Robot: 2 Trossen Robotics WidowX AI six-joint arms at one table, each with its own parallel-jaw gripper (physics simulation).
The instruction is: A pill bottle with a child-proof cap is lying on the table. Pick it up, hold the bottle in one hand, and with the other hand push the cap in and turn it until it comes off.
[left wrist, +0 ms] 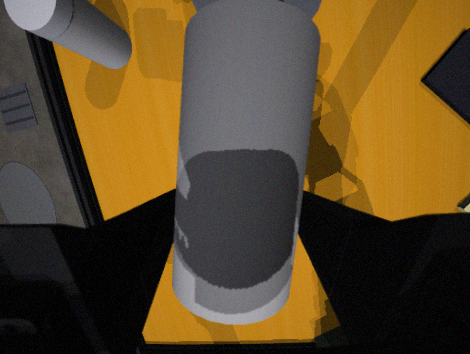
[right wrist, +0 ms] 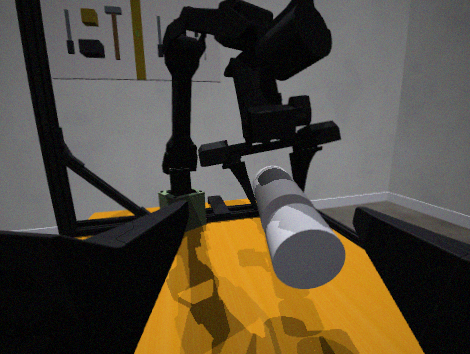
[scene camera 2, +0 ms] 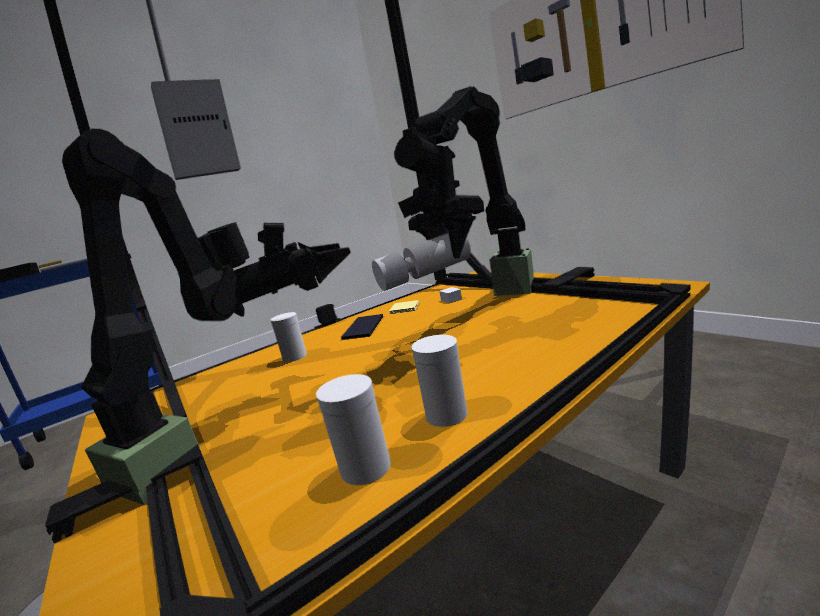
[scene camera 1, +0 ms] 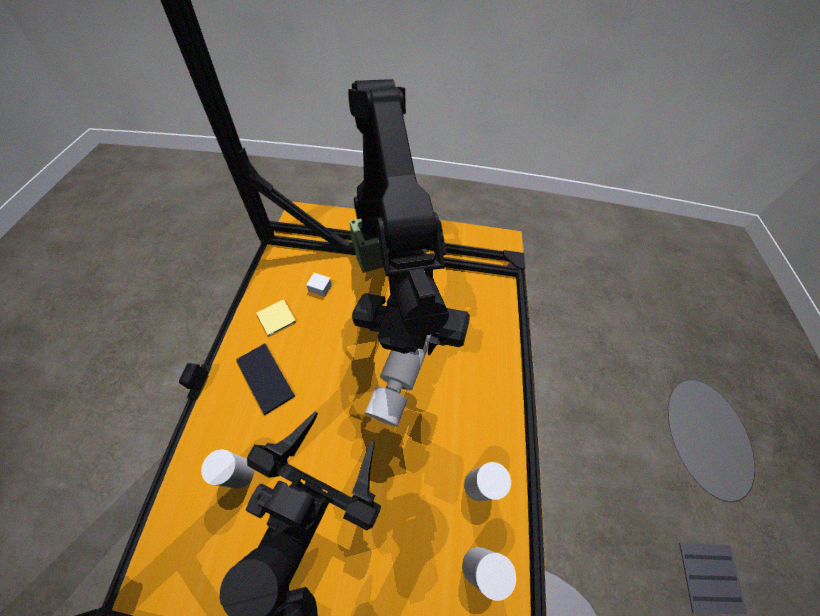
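The pill bottle, a grey-white cylinder [scene camera 1: 401, 368] [scene camera 2: 429, 255] [left wrist: 245, 100] [right wrist: 286, 196], is held above the table, tilted, its cap [scene camera 1: 385, 407] [scene camera 2: 389, 271] [right wrist: 309, 259] pointing toward the right arm. A narrow neck shows between body and cap in both scene views. My left gripper [left wrist: 235, 195] [right wrist: 277, 204] is shut on the body; its fingers are mostly hidden in scene camera 1. My right gripper [scene camera 1: 343, 429] [right wrist: 270, 211] is open and empty, short of the cap. In the right wrist view the cap appears between its fingers, nearer the picture's right finger.
Three white cylinders stand on the table: one [scene camera 1: 225, 468] [scene camera 2: 289, 336] by the right gripper, two [scene camera 1: 489, 481] [scene camera 2: 440, 381] [scene camera 1: 491, 575] [scene camera 2: 353, 431] near the opposite edge. A dark slab [scene camera 1: 265, 378] [scene camera 2: 362, 326], yellow pad [scene camera 1: 275, 316] [scene camera 2: 404, 307] and white block [scene camera 1: 318, 283] [scene camera 2: 450, 295] lie beyond.
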